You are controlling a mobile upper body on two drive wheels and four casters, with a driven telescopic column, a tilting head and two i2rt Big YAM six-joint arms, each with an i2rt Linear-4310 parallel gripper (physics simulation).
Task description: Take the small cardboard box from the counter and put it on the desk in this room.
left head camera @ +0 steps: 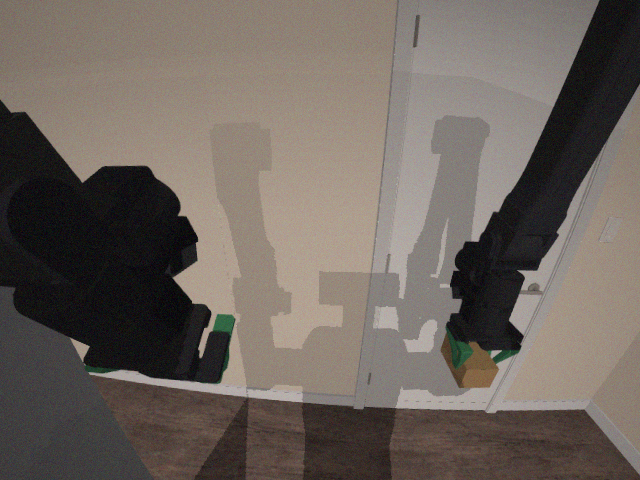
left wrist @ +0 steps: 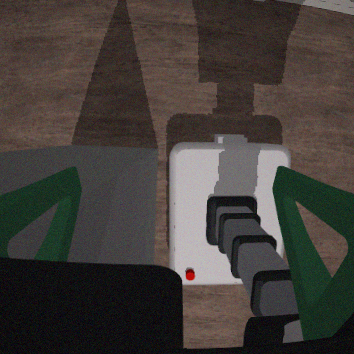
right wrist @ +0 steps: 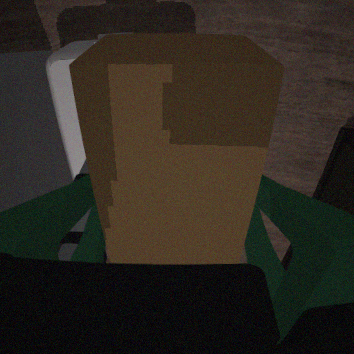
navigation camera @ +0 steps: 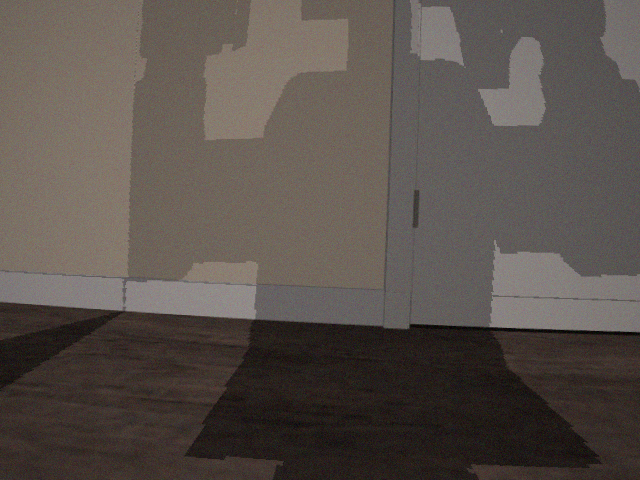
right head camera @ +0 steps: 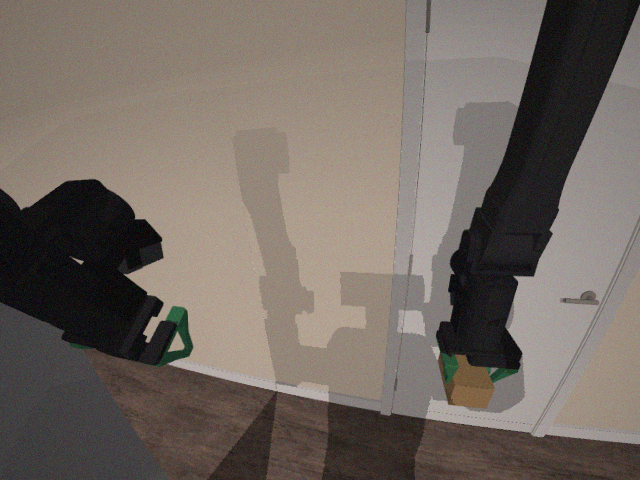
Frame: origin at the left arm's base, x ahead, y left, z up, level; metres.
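Seen in the pictures: left gripper, fingertip midpoint: (left head camera: 189,360) (left wrist: 176,177) (right head camera: 162,346); right gripper, fingertip midpoint: (left head camera: 470,366) (right wrist: 174,176) (right head camera: 465,381).
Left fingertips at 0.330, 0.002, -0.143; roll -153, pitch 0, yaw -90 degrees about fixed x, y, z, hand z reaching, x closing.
Observation:
A point is followed by its place in that frame, as x, y, z.
The small brown cardboard box (left head camera: 469,364) @(0.422, -0.429, -0.246) (right head camera: 467,384) @(0.415, -0.439, -0.246) (right wrist: 185,175) @(0.463, -0.453, -0.246) is held in the air between the green fingers of my right gripper (left head camera: 480,356) (right head camera: 478,369) (right wrist: 174,176) @(0.441, -0.449, -0.274), which is shut on it. It fills the middle of the right wrist view. My left gripper (left wrist: 176,177) @(0.330, 0.002, -0.143) is open and empty, with its green fingers wide apart in the left wrist view. In both head views it hangs at the lower left, partly hidden by its own arm. The counter and the desk cannot be made out for certain.
A beige wall (left head camera: 310,129) @(1.108, -0.106, 0.143) (navigation camera: 67,129) @(1.136, 0.480, -0.928) and a white door (left head camera: 496,129) @(1.057, -0.779, 0.171) (right head camera: 516,206) stand ahead. A grey surface (left head camera: 62,413) @(0.249, 0.102, -0.141) (right head camera: 67,403) @(0.243, 0.102, -0.182) (left wrist: 115,200) @(0.246, 0.102, -0.449) is at the lower left. My white base (left wrist: 195,175) @(0.189, -0.072, -1.149) (right wrist: 67,100) @(0.140, -0.037, -1.150) stands beside it. A dark object (right wrist: 340,170) @(-0.222, -1.261, -1.193) shows at the right wrist view's right edge.

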